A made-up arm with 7 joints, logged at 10 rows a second.
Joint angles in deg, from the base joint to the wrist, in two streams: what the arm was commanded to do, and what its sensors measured. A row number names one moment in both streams.
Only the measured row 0 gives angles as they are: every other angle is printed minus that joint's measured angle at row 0.
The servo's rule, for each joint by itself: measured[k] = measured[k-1] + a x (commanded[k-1-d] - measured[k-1]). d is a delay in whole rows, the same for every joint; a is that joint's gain. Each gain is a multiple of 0.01, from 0.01 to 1. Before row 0 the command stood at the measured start. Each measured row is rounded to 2 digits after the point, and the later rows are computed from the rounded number. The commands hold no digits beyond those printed.
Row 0, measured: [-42.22, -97.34, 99.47, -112.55, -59.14, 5.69, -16.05]
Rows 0 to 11, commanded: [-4.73, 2.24, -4.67, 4.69, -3.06, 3.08, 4.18]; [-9.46, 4.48, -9.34, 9.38, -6.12, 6.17, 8.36]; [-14.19, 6.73, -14.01, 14.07, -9.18, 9.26, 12.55]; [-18.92, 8.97, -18.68, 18.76, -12.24, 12.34, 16.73]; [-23.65, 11.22, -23.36, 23.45, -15.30, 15.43, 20.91]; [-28.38, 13.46, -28.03, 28.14, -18.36, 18.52, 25.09]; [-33.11, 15.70, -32.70, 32.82, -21.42, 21.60, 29.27]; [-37.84, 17.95, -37.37, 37.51, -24.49, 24.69, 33.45]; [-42.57, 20.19, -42.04, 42.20, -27.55, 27.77, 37.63]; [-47.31, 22.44, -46.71, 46.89, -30.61, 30.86, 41.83]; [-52.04, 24.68, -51.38, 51.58, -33.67, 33.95, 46.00]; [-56.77, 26.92, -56.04, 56.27, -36.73, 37.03, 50.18]
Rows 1 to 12, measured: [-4.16, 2.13, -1.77, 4.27, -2.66, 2.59, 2.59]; [-8.82, 4.36, -4.65, 8.92, -5.67, 5.60, 6.17]; [-13.55, 6.61, -8.21, 13.61, -8.72, 8.67, 10.13]; [-18.28, 8.85, -12.19, 18.30, -11.78, 11.75, 14.22]; [-23.01, 11.10, -16.43, 22.99, -14.84, 14.84, 18.37]; [-27.74, 13.34, -20.84, 27.68, -17.90, 17.93, 22.54]; [-32.47, 15.58, -25.35, 32.36, -20.96, 21.01, 26.71]; [-37.20, 17.83, -29.92, 37.05, -24.03, 24.10, 30.89]; [-41.93, 20.07, -34.53, 41.74, -27.09, 27.18, 35.07]; [-46.66, 22.32, -39.16, 46.43, -30.15, 30.27, 39.26]; [-51.39, 24.56, -43.80, 51.12, -33.21, 33.36, 43.44]; [-56.12, 26.80, -48.45, 55.81, -36.27, 36.44, 47.62]
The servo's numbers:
d 0
a 0.88 0.95 0.38 0.91 0.87 0.84 0.62

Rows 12 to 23, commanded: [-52.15, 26.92, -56.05, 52.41, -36.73, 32.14, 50.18]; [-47.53, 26.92, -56.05, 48.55, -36.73, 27.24, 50.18]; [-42.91, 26.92, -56.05, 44.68, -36.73, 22.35, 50.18]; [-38.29, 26.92, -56.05, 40.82, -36.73, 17.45, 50.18]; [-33.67, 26.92, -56.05, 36.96, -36.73, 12.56, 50.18]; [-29.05, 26.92, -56.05, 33.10, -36.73, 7.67, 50.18]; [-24.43, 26.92, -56.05, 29.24, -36.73, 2.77, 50.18]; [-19.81, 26.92, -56.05, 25.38, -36.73, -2.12, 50.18]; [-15.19, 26.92, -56.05, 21.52, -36.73, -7.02, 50.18]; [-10.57, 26.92, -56.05, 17.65, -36.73, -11.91, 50.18]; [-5.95, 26.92, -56.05, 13.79, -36.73, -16.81, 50.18]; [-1.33, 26.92, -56.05, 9.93, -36.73, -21.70, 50.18]
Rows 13 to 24, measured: [-52.63, 26.91, -51.34, 52.72, -36.67, 32.83, 49.21]; [-48.14, 26.92, -53.13, 48.93, -36.72, 28.13, 49.81]; [-43.54, 26.92, -54.24, 45.06, -36.73, 23.27, 50.04]; [-38.92, 26.92, -54.93, 41.20, -36.73, 18.38, 50.13]; [-34.30, 26.92, -55.36, 37.34, -36.73, 13.49, 50.16]; [-29.68, 26.92, -55.62, 33.48, -36.73, 8.60, 50.17]; [-25.06, 26.92, -55.78, 29.62, -36.73, 3.70, 50.18]; [-20.44, 26.92, -55.88, 25.76, -36.73, -1.19, 50.18]; [-15.82, 26.92, -55.94, 21.90, -36.73, -6.09, 50.18]; [-11.20, 26.92, -55.98, 18.03, -36.73, -10.98, 50.18]; [-6.58, 26.92, -56.01, 14.17, -36.73, -15.88, 50.18]; [-1.96, 26.92, -56.03, 10.31, -36.73, -20.77, 50.18]
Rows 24 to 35, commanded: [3.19, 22.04, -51.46, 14.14, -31.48, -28.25, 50.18]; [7.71, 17.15, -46.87, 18.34, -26.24, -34.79, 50.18]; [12.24, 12.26, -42.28, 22.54, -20.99, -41.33, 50.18]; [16.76, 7.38, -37.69, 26.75, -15.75, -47.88, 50.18]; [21.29, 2.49, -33.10, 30.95, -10.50, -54.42, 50.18]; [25.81, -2.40, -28.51, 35.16, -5.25, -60.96, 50.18]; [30.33, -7.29, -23.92, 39.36, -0.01, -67.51, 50.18]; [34.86, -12.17, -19.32, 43.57, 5.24, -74.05, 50.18]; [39.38, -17.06, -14.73, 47.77, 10.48, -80.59, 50.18]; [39.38, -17.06, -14.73, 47.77, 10.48, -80.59, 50.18]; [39.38, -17.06, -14.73, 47.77, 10.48, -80.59, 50.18]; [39.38, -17.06, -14.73, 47.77, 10.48, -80.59, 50.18]
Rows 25 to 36, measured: [2.57, 22.28, -54.29, 13.80, -32.16, -27.05, 50.18]; [7.09, 17.41, -51.47, 17.93, -27.01, -33.55, 50.18]; [11.62, 12.52, -47.98, 22.13, -21.77, -40.09, 50.18]; [16.14, 7.64, -44.07, 26.33, -16.53, -46.63, 50.18]; [20.67, 2.75, -39.90, 30.53, -11.28, -53.17, 50.18]; [25.19, -2.14, -35.57, 34.74, -6.03, -59.71, 50.18]; [29.71, -7.03, -31.14, 38.94, -0.79, -66.26, 50.18]; [34.24, -11.91, -26.65, 43.15, 4.46, -72.80, 50.18]; [38.76, -16.80, -22.12, 47.35, 9.70, -79.34, 50.18]; [39.31, -17.05, -19.31, 47.73, 10.38, -80.39, 50.18]; [39.37, -17.06, -17.57, 47.77, 10.47, -80.56, 50.18]; [39.38, -17.06, -16.49, 47.77, 10.48, -80.59, 50.18]
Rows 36 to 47, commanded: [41.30, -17.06, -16.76, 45.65, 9.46, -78.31, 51.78]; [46.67, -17.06, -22.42, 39.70, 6.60, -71.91, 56.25]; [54.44, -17.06, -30.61, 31.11, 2.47, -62.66, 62.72]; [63.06, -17.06, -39.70, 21.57, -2.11, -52.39, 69.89]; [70.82, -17.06, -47.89, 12.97, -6.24, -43.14, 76.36]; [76.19, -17.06, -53.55, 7.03, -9.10, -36.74, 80.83]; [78.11, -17.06, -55.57, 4.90, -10.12, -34.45, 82.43]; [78.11, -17.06, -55.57, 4.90, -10.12, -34.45, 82.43]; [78.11, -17.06, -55.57, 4.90, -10.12, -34.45, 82.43]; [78.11, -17.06, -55.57, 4.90, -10.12, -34.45, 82.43]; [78.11, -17.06, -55.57, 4.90, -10.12, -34.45, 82.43]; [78.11, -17.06, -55.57, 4.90, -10.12, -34.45, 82.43]
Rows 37 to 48, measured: [41.07, -17.06, -16.59, 45.84, 9.59, -78.67, 51.17]; [46.00, -17.06, -18.81, 40.25, 6.99, -72.99, 54.32]; [53.43, -17.06, -23.29, 31.93, 3.06, -64.31, 59.53]; [61.90, -17.06, -29.53, 22.50, -1.44, -54.30, 65.95]; [69.75, -17.06, -36.51, 13.83, -5.62, -44.93, 72.40]; [75.42, -17.06, -42.99, 7.64, -8.65, -38.05, 77.63]; [77.79, -17.06, -47.77, 5.15, -9.93, -35.03, 80.61]; [78.07, -17.06, -50.73, 4.92, -10.10, -34.54, 81.74]; [78.11, -17.06, -52.57, 4.90, -10.12, -34.46, 82.17]; [78.11, -17.06, -53.71, 4.90, -10.12, -34.45, 82.33]; [78.11, -17.06, -54.42, 4.90, -10.12, -34.45, 82.39]; [78.11, -17.06, -54.86, 4.90, -10.12, -34.45, 82.41]
